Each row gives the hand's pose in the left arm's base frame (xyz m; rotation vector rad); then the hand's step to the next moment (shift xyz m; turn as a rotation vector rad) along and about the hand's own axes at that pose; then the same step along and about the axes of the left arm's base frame.
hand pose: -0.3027 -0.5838 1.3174 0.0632 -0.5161 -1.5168
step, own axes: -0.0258 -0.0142 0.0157 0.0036 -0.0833 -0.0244
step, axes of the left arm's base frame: -0.0181 0.0280 0.0017 -0.0690 -0.0164 -0.0502
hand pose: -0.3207 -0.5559 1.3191 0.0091 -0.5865 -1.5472
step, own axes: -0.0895 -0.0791 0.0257 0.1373 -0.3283 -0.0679
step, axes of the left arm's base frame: -0.0753 0.0885 -0.0378 -0.2923 -0.1694 -0.1306
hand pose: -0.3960 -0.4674 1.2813 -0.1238 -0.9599 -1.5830
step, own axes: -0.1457 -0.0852 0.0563 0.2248 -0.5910 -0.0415
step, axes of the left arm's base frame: -0.0573 0.1430 -0.0890 -0.5543 -0.2369 -0.1953
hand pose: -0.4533 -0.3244 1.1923 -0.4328 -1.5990 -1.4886
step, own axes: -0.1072 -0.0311 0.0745 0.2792 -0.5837 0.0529
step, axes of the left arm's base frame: 0.0086 0.0949 -0.0945 -0.6126 -0.1644 -0.1382
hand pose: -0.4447 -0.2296 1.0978 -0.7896 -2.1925 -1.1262
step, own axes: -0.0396 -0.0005 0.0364 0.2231 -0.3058 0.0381
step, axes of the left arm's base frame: 0.0193 0.0205 -0.0458 -0.3752 -0.0582 -0.0245
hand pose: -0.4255 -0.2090 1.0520 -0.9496 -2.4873 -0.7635
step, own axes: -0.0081 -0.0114 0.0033 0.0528 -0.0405 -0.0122
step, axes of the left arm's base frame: -0.0027 -0.0092 -0.0107 -0.0636 -0.0066 0.0221
